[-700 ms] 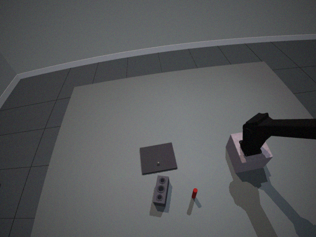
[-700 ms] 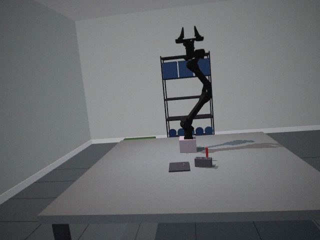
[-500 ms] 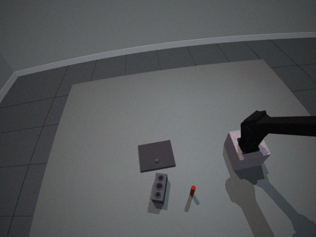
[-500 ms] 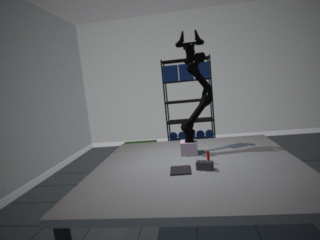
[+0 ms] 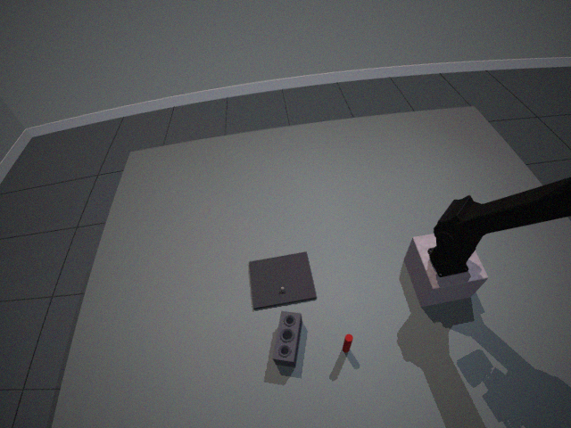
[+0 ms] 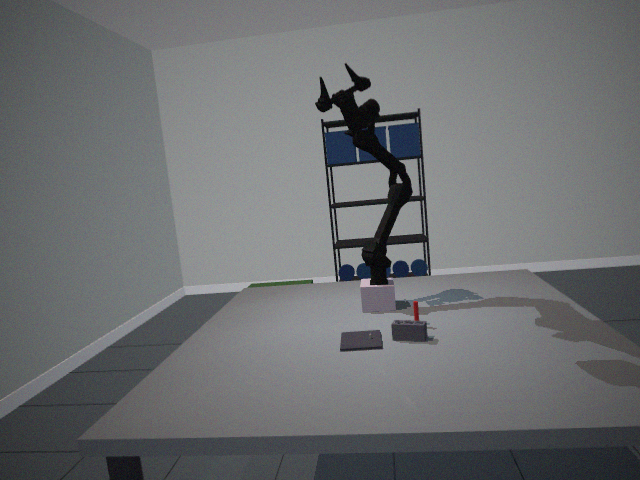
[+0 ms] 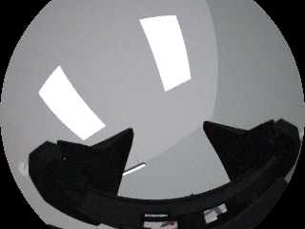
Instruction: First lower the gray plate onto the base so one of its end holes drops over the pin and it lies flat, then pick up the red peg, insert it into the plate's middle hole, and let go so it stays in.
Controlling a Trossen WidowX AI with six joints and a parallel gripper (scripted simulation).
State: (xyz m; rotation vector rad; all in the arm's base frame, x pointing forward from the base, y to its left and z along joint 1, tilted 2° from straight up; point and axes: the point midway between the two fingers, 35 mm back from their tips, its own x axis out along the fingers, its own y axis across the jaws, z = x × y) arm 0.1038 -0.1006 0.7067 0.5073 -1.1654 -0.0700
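Now: the gray plate 210 mm ahead of my gripper tip, 170 mm to the left of it and 790 mm below it. The rest, counted from my gripper tip: red peg (100 mm ahead, 200 mm to the left, 790 mm below); then dark square base (210 mm ahead, 40 mm to the left, 820 mm below).
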